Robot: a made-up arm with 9 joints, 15 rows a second.
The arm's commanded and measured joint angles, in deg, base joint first. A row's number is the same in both.
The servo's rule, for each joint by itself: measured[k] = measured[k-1] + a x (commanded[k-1-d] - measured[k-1]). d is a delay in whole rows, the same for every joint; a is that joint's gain. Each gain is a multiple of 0.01, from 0.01 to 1. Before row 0 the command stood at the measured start. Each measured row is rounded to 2 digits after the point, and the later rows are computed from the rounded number. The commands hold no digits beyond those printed.
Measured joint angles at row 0:
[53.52, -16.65, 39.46, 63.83, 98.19, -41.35, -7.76, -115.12, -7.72]
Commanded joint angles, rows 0 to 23:
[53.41, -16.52, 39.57, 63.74, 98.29, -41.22, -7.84, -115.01, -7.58]
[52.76, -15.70, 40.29, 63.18, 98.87, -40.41, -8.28, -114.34, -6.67]
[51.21, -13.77, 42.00, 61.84, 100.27, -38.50, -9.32, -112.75, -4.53]
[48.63, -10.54, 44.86, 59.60, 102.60, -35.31, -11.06, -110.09, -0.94]
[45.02, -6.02, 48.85, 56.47, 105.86, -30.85, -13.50, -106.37, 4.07]
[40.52, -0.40, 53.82, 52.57, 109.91, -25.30, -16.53, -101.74, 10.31]
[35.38, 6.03, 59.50, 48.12, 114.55, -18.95, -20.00, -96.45, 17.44]
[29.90, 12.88, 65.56, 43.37, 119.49, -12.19, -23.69, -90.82, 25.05]
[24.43, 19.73, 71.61, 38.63, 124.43, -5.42, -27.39, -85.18, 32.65]
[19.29, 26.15, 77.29, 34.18, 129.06, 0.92, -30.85, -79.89, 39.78]
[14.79, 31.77, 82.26, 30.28, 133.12, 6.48, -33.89, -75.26, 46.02]
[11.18, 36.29, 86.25, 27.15, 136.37, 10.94, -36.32, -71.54, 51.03]
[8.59, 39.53, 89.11, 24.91, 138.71, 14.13, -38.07, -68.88, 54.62]
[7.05, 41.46, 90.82, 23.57, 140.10, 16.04, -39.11, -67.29, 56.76]
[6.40, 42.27, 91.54, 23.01, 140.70, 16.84, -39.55, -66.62, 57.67]
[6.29, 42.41, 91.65, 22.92, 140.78, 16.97, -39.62, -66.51, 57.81]
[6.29, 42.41, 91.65, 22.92, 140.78, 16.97, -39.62, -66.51, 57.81]
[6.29, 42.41, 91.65, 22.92, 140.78, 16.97, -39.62, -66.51, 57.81]
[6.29, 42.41, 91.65, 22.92, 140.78, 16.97, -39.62, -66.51, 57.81]
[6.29, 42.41, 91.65, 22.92, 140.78, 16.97, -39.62, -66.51, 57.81]
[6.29, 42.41, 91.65, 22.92, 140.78, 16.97, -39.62, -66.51, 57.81]
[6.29, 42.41, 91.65, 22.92, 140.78, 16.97, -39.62, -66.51, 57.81]
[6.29, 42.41, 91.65, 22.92, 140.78, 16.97, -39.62, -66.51, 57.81]
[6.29, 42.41, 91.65, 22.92, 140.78, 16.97, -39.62, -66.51, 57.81]
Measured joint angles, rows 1 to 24:
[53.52, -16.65, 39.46, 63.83, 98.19, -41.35, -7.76, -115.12, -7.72]
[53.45, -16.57, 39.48, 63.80, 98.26, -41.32, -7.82, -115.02, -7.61]
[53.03, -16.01, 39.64, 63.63, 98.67, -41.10, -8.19, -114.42, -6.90]
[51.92, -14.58, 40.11, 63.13, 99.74, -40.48, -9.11, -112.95, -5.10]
[49.91, -11.99, 41.06, 62.14, 101.66, -39.24, -10.69, -110.43, -1.94]
[46.93, -8.17, 42.62, 60.55, 104.47, -37.23, -12.97, -106.86, 2.63]
[43.02, -3.20, 44.86, 58.32, 108.11, -34.37, -15.85, -102.35, 8.47]
[38.36, 2.71, 47.79, 55.46, 112.42, -30.67, -19.21, -97.16, 15.29]
[33.20, 9.22, 51.34, 52.07, 117.16, -26.23, -22.84, -91.58, 22.71]
[27.85, 15.95, 55.39, 48.31, 122.03, -21.24, -26.53, -85.95, 30.26]
[22.63, 22.48, 59.77, 44.35, 126.74, -15.92, -30.03, -80.62, 37.50]
[17.85, 28.43, 64.27, 40.41, 131.01, -10.54, -33.16, -75.90, 43.98]
[13.78, 33.46, 68.67, 36.70, 134.60, -5.38, -35.72, -72.06, 49.34]
[10.61, 37.34, 72.76, 33.40, 137.35, -0.70, -37.62, -69.26, 53.35]
[8.44, 39.98, 76.37, 30.65, 139.19, 3.32, -38.83, -67.53, 55.94]
[7.20, 41.45, 79.40, 28.51, 140.20, 6.56, -39.41, -66.73, 57.25]
[6.64, 42.06, 81.85, 26.94, 140.59, 9.06, -39.58, -66.54, 57.68]
[6.43, 42.28, 83.81, 25.81, 140.72, 10.96, -39.61, -66.51, 57.78]
[6.34, 42.36, 85.38, 25.00, 140.76, 12.40, -39.62, -66.51, 57.80]
[6.31, 42.39, 86.63, 24.42, 140.77, 13.50, -39.62, -66.51, 57.81]
[6.30, 42.40, 87.63, 24.00, 140.78, 14.33, -39.62, -66.51, 57.81]
[6.29, 42.41, 88.43, 23.70, 140.78, 14.96, -39.62, -66.51, 57.81]
[6.29, 42.41, 89.07, 23.48, 140.78, 15.44, -39.62, -66.51, 57.81]
[6.29, 42.41, 89.59, 23.32, 140.78, 15.81, -39.62, -66.51, 57.81]
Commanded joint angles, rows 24 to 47:
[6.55, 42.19, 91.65, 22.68, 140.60, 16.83, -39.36, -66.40, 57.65]
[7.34, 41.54, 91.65, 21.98, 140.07, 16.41, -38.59, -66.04, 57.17]
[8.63, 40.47, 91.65, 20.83, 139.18, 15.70, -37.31, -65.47, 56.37]
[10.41, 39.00, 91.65, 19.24, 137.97, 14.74, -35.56, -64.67, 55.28]
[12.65, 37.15, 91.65, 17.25, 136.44, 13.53, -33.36, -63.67, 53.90]
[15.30, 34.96, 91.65, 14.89, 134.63, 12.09, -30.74, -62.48, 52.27]
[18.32, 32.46, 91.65, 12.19, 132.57, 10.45, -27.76, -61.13, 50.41]
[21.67, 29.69, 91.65, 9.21, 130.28, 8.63, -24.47, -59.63, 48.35]
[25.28, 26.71, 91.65, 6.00, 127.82, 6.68, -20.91, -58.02, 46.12]
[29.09, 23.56, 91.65, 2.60, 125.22, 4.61, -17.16, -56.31, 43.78]
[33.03, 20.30, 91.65, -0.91, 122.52, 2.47, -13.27, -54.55, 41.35]
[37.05, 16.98, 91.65, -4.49, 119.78, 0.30, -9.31, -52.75, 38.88]
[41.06, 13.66, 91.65, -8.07, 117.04, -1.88, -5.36, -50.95, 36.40]
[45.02, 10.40, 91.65, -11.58, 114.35, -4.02, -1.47, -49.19, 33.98]
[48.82, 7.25, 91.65, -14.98, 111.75, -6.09, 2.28, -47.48, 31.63]
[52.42, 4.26, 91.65, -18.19, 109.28, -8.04, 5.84, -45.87, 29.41]
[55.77, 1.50, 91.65, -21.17, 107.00, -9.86, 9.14, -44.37, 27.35]
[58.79, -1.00, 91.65, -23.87, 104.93, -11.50, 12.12, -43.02, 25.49]
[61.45, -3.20, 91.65, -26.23, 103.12, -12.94, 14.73, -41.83, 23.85]
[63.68, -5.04, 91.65, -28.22, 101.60, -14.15, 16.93, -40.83, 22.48]
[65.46, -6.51, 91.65, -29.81, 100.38, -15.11, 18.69, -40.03, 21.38]
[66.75, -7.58, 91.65, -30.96, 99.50, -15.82, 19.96, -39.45, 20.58]
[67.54, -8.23, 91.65, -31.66, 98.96, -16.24, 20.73, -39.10, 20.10]
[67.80, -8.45, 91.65, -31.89, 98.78, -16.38, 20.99, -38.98, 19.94]
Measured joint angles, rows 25 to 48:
[6.29, 42.41, 90.00, 23.21, 140.78, 16.09, -39.62, -66.51, 57.81]
[6.45, 42.27, 90.33, 23.06, 140.66, 16.27, -39.41, -66.41, 57.69]
[6.99, 41.80, 90.59, 22.76, 140.26, 16.30, -38.75, -66.08, 57.29]
[7.99, 40.95, 90.80, 22.22, 139.54, 16.16, -37.58, -65.54, 56.59]
[9.47, 39.70, 90.97, 21.39, 138.49, 15.82, -35.94, -64.77, 55.59]
[11.41, 38.07, 91.11, 20.23, 137.12, 15.27, -33.85, -63.80, 54.31]
[13.78, 36.08, 91.22, 18.73, 135.45, 14.51, -31.33, -62.64, 52.76]
[16.55, 33.76, 91.31, 16.90, 133.52, 13.54, -28.44, -61.31, 50.97]
[19.67, 31.16, 91.38, 14.75, 131.35, 12.36, -25.22, -59.83, 48.98]
[23.09, 28.31, 91.43, 12.30, 128.98, 11.00, -21.73, -58.24, 46.81]
[26.75, 25.27, 91.47, 9.58, 126.46, 9.47, -18.03, -56.54, 44.51]
[30.58, 22.09, 91.51, 6.64, 123.82, 7.79, -14.17, -54.79, 42.11]
[34.53, 18.82, 91.54, 3.52, 121.11, 5.99, -10.23, -52.99, 39.66]
[38.51, 15.52, 91.56, 0.27, 118.38, 4.10, -6.29, -51.19, 37.18]
[42.48, 12.24, 91.58, -3.05, 115.68, 2.15, -2.39, -49.43, 34.75]
[46.35, 9.05, 91.59, -6.39, 113.05, 0.17, 1.39, -47.71, 32.38]
[50.05, 5.98, 91.60, -9.69, 110.52, -1.80, 4.99, -46.09, 30.12]
[53.54, 3.11, 91.61, -12.90, 108.16, -3.73, 8.35, -44.58, 28.01]
[56.74, 0.48, 91.62, -15.97, 106.00, -5.59, 11.40, -43.21, 26.09]
[59.61, -1.88, 91.63, -18.84, 104.07, -7.35, 14.10, -42.00, 24.39]
[62.09, -3.90, 91.63, -21.47, 102.42, -8.98, 16.39, -40.97, 22.94]
[64.15, -5.57, 91.63, -23.81, 101.05, -10.45, 18.25, -40.14, 21.75]
[65.74, -6.86, 91.63, -25.81, 100.01, -11.74, 19.64, -39.53, 20.86]
[66.84, -7.74, 91.63, -27.45, 99.31, -12.82, 20.52, -39.15, 20.28]

